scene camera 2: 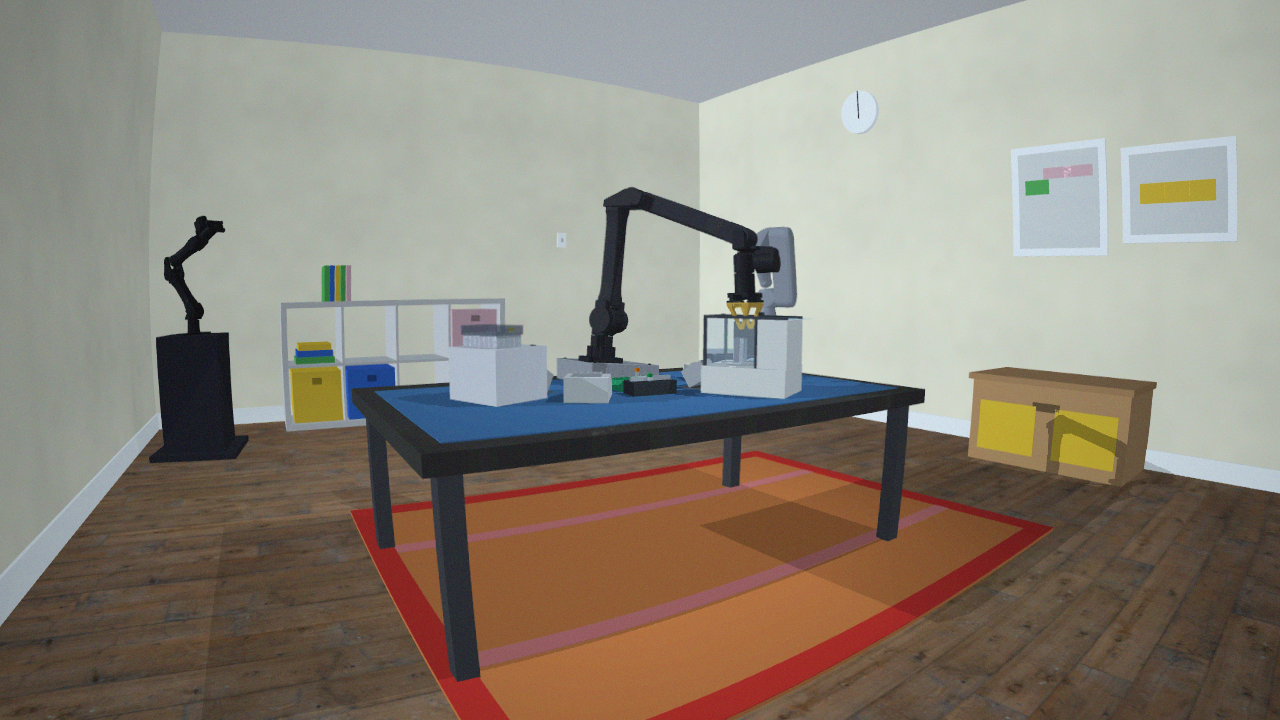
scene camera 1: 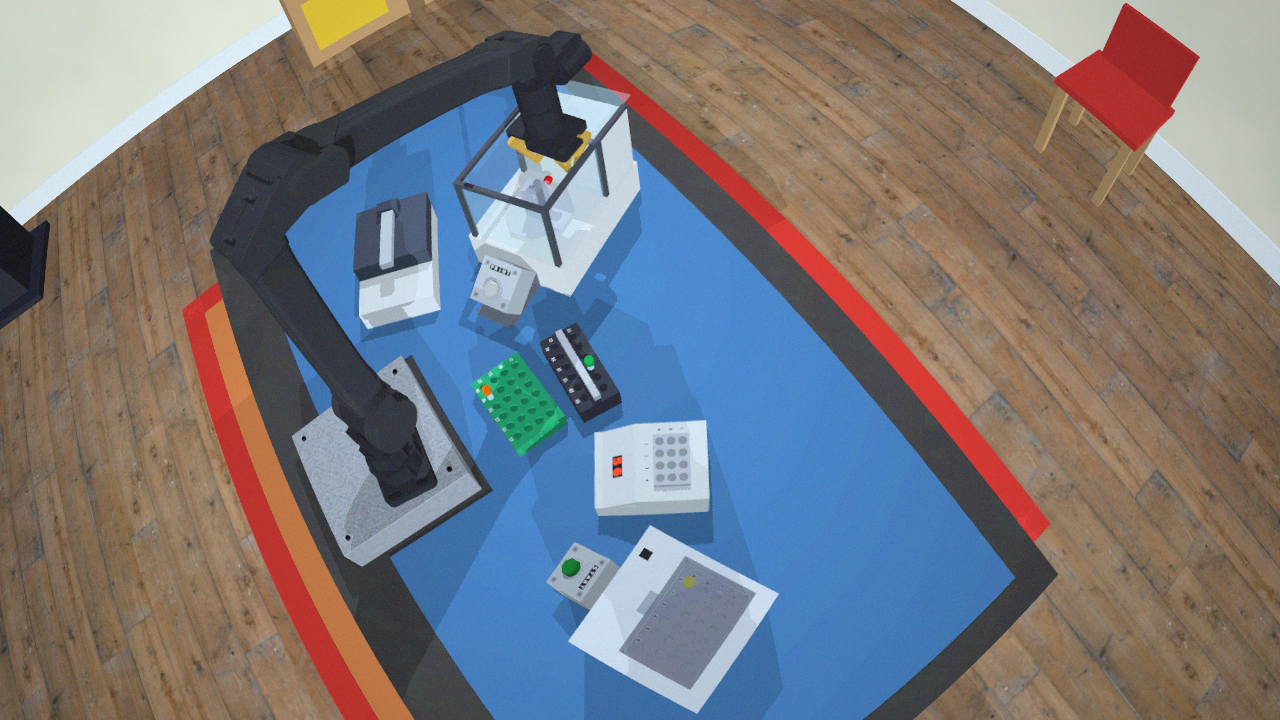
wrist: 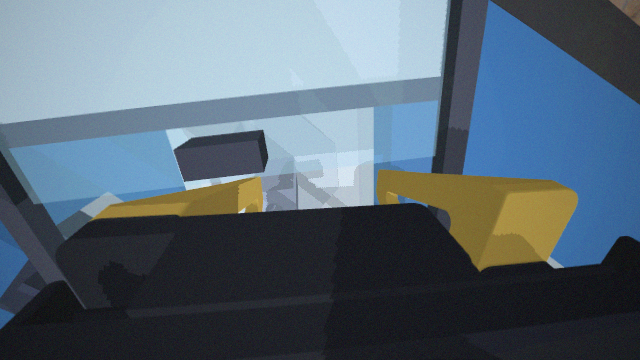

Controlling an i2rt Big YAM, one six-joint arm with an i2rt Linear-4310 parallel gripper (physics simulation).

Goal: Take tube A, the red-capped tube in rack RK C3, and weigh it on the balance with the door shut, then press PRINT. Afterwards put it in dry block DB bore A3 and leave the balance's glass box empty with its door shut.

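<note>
My gripper point(scene camera 1: 547, 161) point(scene camera 2: 744, 324) point(wrist: 320, 184) is partly open with nothing between its yellow fingers. It points down at the top of the balance's glass box, its fingertips near roof level. The balance point(scene camera 1: 599, 237) point(scene camera 2: 751, 380) stands at the table's far end. A red cap point(scene camera 1: 547, 180), tube A's colour, shows inside the box below the fingers; the tube's body is unclear. A dark block-shaped handle point(wrist: 222, 159) lies beyond the left finger in the wrist view. I cannot tell whether the door is shut. The PRINT box point(scene camera 1: 501, 286) stands before the balance. The dry block point(scene camera 1: 671, 461) point(scene camera 2: 587, 388) shows no tube.
A green rack point(scene camera 1: 523, 411) holds an orange-capped tube; a black rack point(scene camera 1: 599, 407) beside it holds a green-capped tube. A dark-lidded white device point(scene camera 1: 393, 237) stands beside the balance. A larger white device point(scene camera 1: 689, 689) point(scene camera 2: 496, 374) with a green-button box point(scene camera 1: 581, 573) stands beyond the dry block.
</note>
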